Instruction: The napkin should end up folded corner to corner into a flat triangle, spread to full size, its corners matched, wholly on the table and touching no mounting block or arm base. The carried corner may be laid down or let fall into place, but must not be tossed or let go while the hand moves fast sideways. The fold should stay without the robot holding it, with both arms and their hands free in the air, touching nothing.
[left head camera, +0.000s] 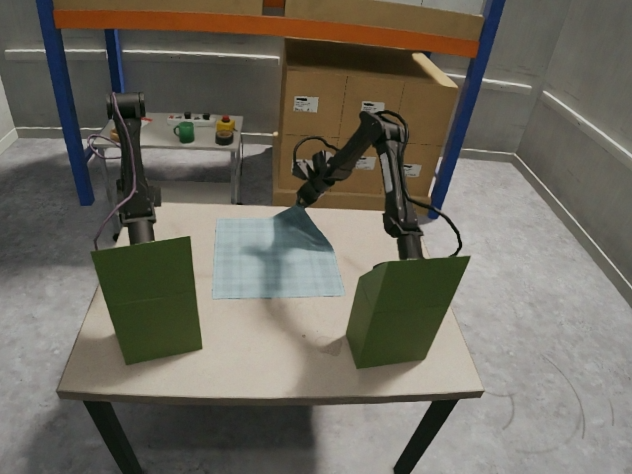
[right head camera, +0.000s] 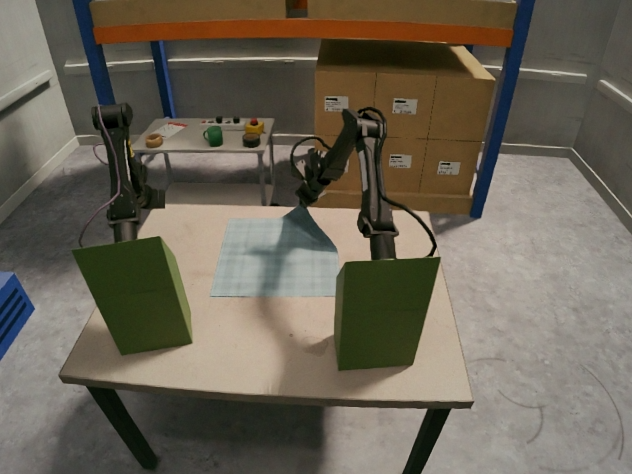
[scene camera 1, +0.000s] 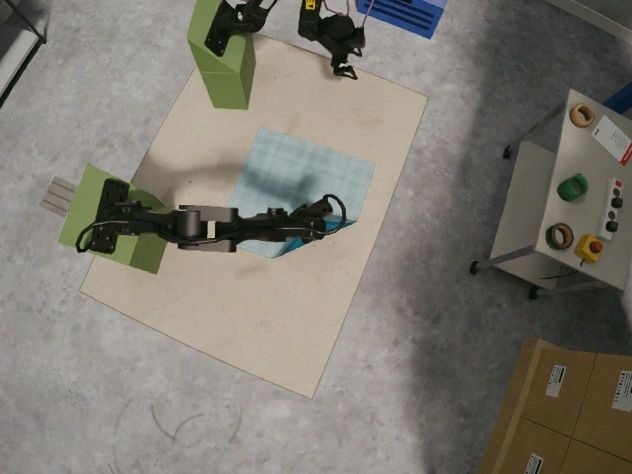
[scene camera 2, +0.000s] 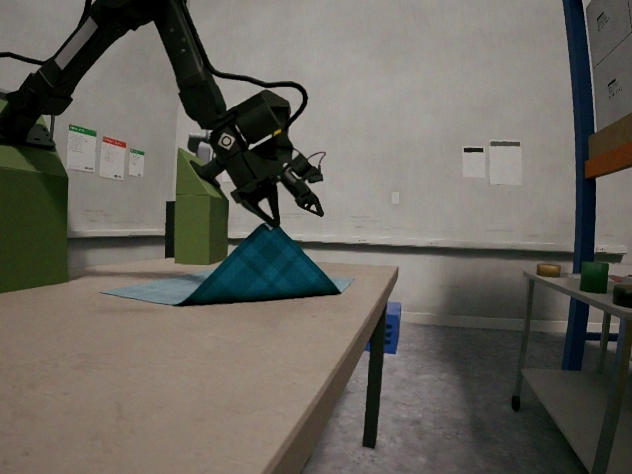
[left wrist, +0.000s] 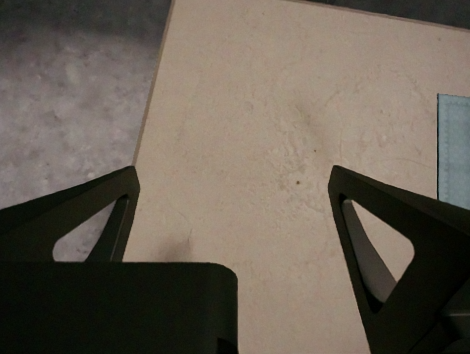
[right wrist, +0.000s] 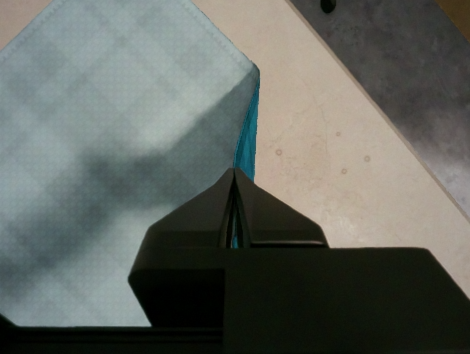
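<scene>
The napkin (left head camera: 245, 265) (right head camera: 250, 270) (scene camera 1: 306, 158) (right wrist: 100, 90) lies on the table, pale blue side up, with one corner raised. In scene camera 2 the raised flap of the napkin (scene camera 2: 268, 270) shows its darker teal underside. My right gripper (left head camera: 300, 203) (right head camera: 303, 204) (scene camera 2: 273, 224) (right wrist: 234, 176) is shut on that corner and holds it above the table. The corner itself is hidden by the fingers in the right wrist view. My left gripper (left wrist: 233, 176) (scene camera 1: 348, 73) is open and empty above the table, away from the napkin, whose edge shows at the right of the left wrist view.
Two green mounting blocks (left head camera: 148, 301) (left head camera: 403, 311) stand on the table (left head camera: 245, 367), near the napkin's near side. Beyond the table are a small trolley (scene camera 1: 548, 244) with a green mug (scene camera 1: 572, 187), and large cardboard boxes (left head camera: 357, 153) under a rack (left head camera: 63, 112).
</scene>
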